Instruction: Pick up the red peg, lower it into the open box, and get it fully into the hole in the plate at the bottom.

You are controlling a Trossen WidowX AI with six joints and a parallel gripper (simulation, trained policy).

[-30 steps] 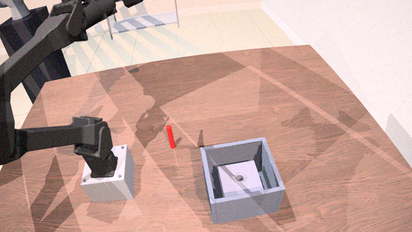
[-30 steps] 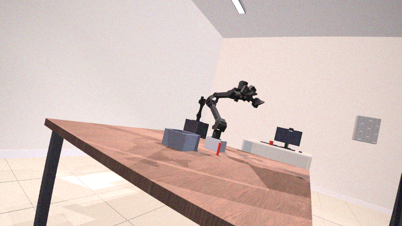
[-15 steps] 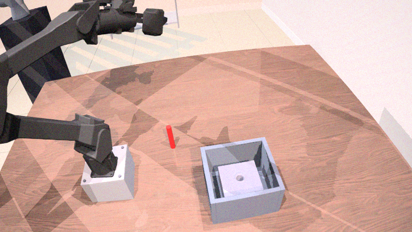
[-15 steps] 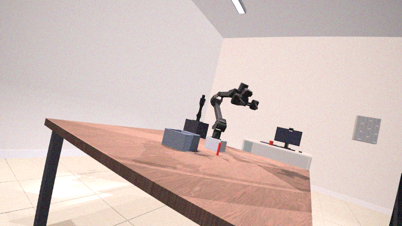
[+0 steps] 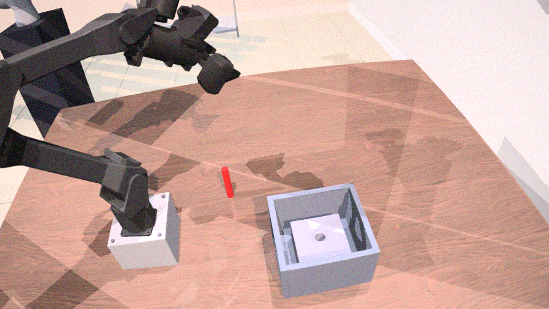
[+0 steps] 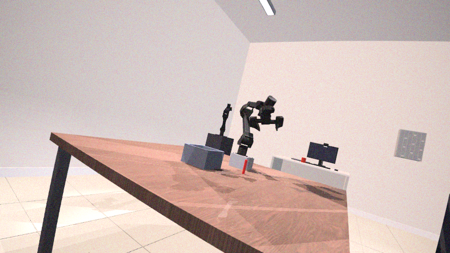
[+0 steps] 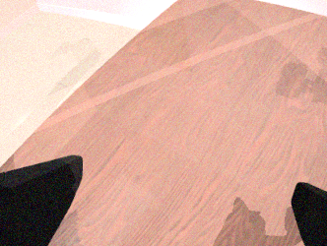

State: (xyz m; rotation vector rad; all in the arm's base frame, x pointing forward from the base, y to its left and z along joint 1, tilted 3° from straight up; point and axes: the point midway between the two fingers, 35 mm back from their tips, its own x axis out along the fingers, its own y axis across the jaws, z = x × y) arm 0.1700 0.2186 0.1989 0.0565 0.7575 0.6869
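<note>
Now: the red peg 230 mm below my gripper tip, 100 mm to the right of it and 20 mm behind it. Also, from my gripper tip: grey box: 270 mm to the right, 240 mm below, 150 mm ahead.
</note>
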